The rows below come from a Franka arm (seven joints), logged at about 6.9 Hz.
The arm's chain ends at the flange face. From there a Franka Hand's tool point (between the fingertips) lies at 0.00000 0.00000 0.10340 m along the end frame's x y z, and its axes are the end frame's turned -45 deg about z.
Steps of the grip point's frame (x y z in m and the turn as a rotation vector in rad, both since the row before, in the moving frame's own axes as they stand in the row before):
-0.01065, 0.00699, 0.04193, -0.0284, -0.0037, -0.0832
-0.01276, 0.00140, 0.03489, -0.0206, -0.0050, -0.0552
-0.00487, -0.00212, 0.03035, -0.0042, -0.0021, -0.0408
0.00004, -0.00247, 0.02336, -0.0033, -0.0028, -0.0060
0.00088, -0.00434, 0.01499, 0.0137, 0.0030, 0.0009
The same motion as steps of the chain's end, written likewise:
-0.00449, 0.01020, 0.04197, -0.0227, 0.0175, -0.0832
-0.00922, 0.00817, 0.03491, -0.0181, 0.0110, -0.0552
-0.00511, 0.00149, 0.03035, -0.0045, 0.0015, -0.0408
-0.00176, -0.00222, 0.02336, -0.0043, 0.0004, -0.0060
-0.00166, -0.00247, 0.01500, 0.0118, -0.0076, 0.0009

